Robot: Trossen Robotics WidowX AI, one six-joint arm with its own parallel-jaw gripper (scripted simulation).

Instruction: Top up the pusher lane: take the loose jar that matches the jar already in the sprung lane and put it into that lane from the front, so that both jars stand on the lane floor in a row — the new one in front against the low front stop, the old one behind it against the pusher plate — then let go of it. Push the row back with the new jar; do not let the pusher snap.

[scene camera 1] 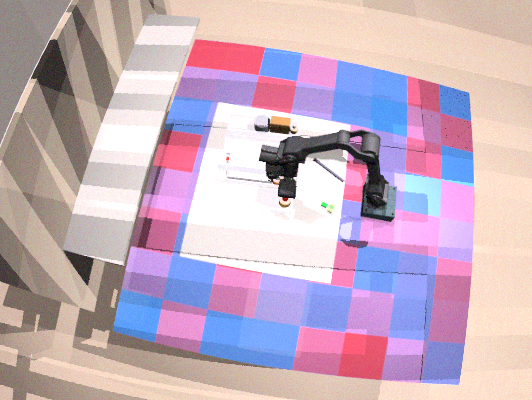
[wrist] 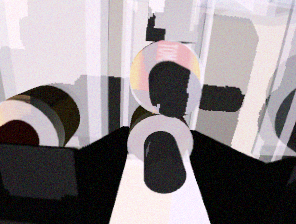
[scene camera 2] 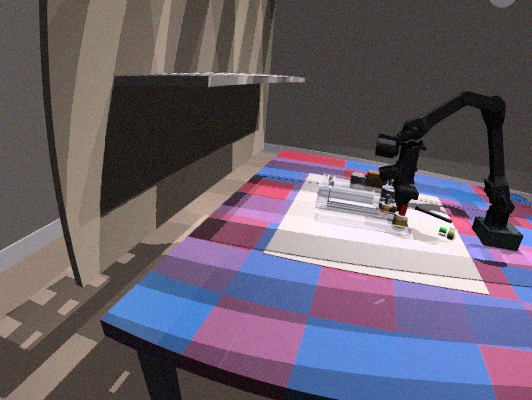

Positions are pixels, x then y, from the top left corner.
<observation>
my gripper: scene camera 1 287, 180; wrist; scene camera 2
same spot on my gripper: [wrist: 46, 177] = [scene camera 2: 395, 191]
</observation>
